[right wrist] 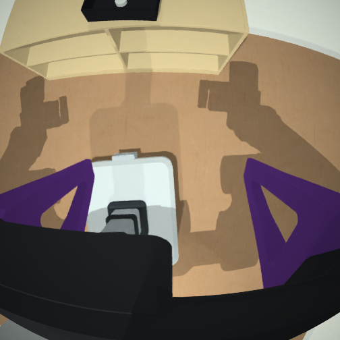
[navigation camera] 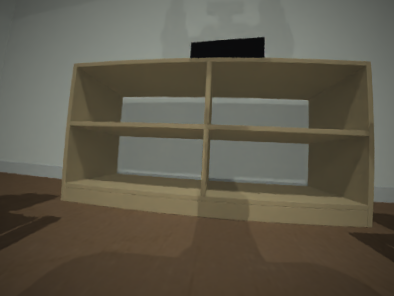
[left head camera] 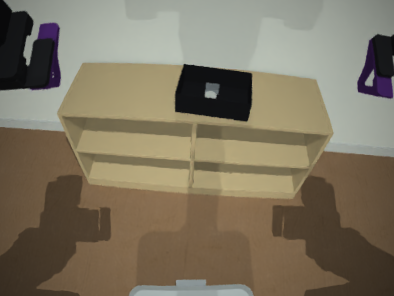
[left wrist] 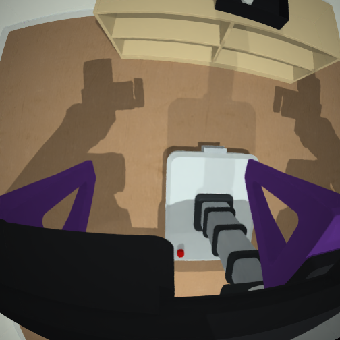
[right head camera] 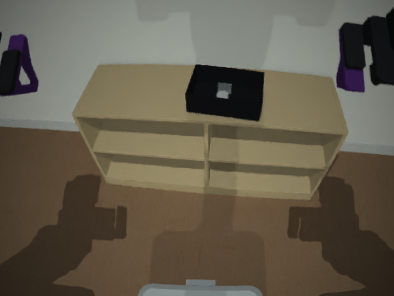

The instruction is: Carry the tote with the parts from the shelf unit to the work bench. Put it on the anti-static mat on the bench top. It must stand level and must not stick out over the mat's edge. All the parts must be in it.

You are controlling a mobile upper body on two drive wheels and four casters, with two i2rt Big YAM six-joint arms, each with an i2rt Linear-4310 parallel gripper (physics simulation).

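Places are measured from the left arm's base along level axes (x ahead, y left, z up), in metres.
Pixels of known places: left gripper, fingertip midpoint: (left head camera: 23,83) (right head camera: 7,89); right gripper, fingertip midpoint: (left head camera: 387,91) (right head camera: 372,86).
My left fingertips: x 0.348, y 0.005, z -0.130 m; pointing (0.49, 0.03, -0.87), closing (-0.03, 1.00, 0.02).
Note:
Behind a point stands the place of what it marks.
The black open-topped tote (left head camera: 212,108) @(y -0.308, x 0.923, z -0.753 m) (right head camera: 223,108) @(y -0.309, x 0.922, z -0.753 m) (left wrist: 256,14) (right wrist: 123,14) (navigation camera: 227,49) @(y -0.312, x 0.922, z -0.745 m) stands on top of the tan shelf unit (left head camera: 125,95) @(y 0.063, x 1.050, z -0.800 m) (right head camera: 137,94) @(y 0.070, x 1.062, z -0.800 m) (left wrist: 165,6) (right wrist: 50,21) (navigation camera: 130,201) @(y 0.041, x 0.921, z -1.377 m), near its front edge and slightly right of the centre divider in the head views. A light grey part (left head camera: 211,91) (right head camera: 223,90) shows inside; I cannot tell how many parts there are. My left gripper (left wrist: 169,168) and my right gripper (right wrist: 168,166) are wide open and empty, well apart from the tote. The work bench and the mat do not show.
The shelf unit faces me, with a pale wall (left head camera: 120,40) @(y 0.119, x 1.331, z -0.685 m) (navigation camera: 120,30) @(y 0.420, x 1.357, z -0.285 m) behind it. Brown floor (left head camera: 125,265) @(y 0.102, x 0.466, z -1.409 m) with arm shadows lies between the unit and my white base (left head camera: 191,291) @(y -0.226, x 0.294, z -1.150 m) (left wrist: 187,175). A red button (left wrist: 180,253) sits on the base.

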